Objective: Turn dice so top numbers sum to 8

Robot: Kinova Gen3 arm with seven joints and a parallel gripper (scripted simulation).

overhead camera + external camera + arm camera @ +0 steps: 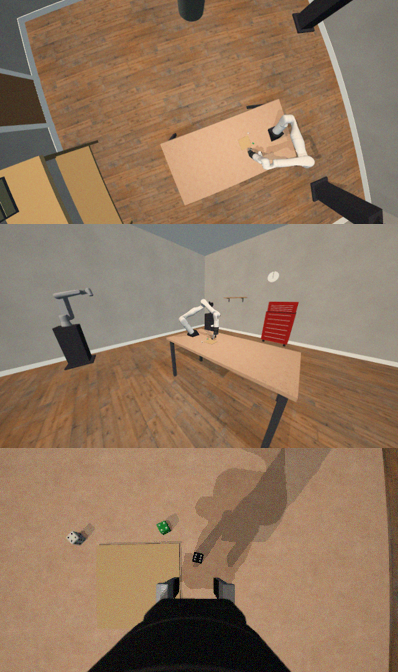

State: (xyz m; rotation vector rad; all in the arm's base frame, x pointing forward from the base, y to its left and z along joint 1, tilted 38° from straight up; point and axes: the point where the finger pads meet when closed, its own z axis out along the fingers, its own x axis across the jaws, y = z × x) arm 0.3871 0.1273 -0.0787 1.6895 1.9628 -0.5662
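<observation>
My hand is 4 cm past the black die and 4 cm above it. From my hand the other things lie so: green die 8 cm behind, 6 cm to the right, 4 cm below; then tan mat 2 cm ahead, 10 cm to the right, 5 cm below; then white die 5 cm behind, 21 cm to the right, 4 cm below.
</observation>
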